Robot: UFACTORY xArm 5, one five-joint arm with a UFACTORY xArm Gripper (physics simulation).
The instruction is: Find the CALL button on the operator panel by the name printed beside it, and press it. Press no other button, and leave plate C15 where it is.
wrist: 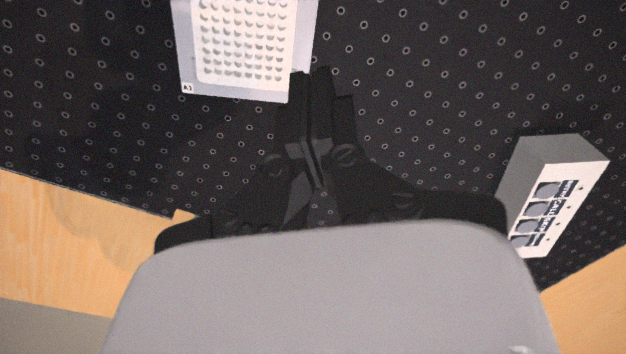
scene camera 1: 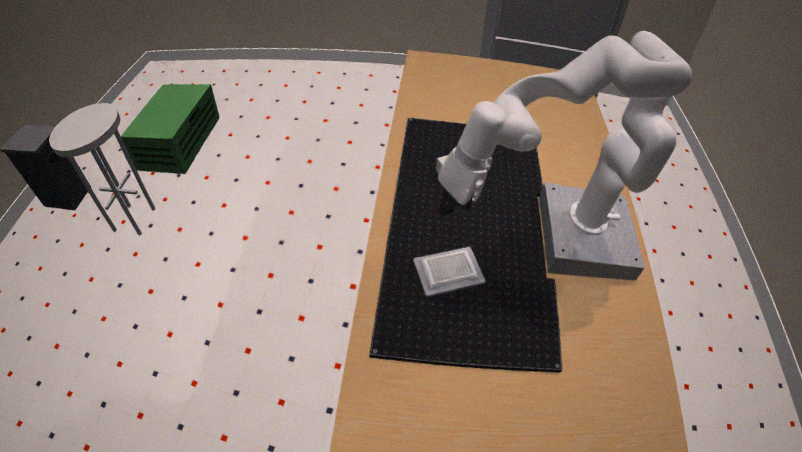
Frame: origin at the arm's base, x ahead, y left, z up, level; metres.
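Seen in the pictures: gripper, between the fingertips: (wrist: pixel 317 96) (scene camera 1: pixel 444 212); arm's base, origin of its link: (scene camera 1: pixel 588 218).
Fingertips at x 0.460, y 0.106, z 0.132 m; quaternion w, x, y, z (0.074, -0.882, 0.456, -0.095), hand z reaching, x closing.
Offsets run from my fingertips to a thing's top centre. Level surfaces: height alone.
My gripper (scene camera 1: pixel 447 208) (wrist: pixel 317 96) is shut and empty, pointing down above the black mat. In the wrist view its tips overlap the edge of a white well plate {0.030 m back, 0.044 m left, 0.164 m down} (scene camera 1: pixel 449 268) (wrist: pixel 242 45), which sits on a pale grey base (scene camera 1: pixel 422 278) (wrist: pixel 235 95) marked A1. The plate's own name is not readable. The operator panel {0.107 m back, 0.354 m right, 0.134 m down} (wrist: pixel 532 152) is a grey box with a white face at the right of the wrist view, apart from the fingers. Several round grey buttons stand in a row beside small dark labels. The second label from the top {0.137 m down} (wrist: pixel 552 206) seems to read CALL, beside its button {0.101 m back, 0.331 m right, 0.134 m down} (wrist: pixel 537 209). The panel is hidden in the scene view.
The perforated black mat {0.190 m down} (scene camera 1: pixel 466 336) (wrist: pixel 125 120) lies on a wooden table {0.203 m down} (scene camera 1: pixel 449 409) (wrist: pixel 30 225). The arm's grey base block (scene camera 1: pixel 595 266) stands at the mat's right side. A stool (scene camera 1: pixel 87 129), a green crate (scene camera 1: pixel 168 112) and a dark bin (scene camera 1: pixel 50 179) stand on the floor at left.
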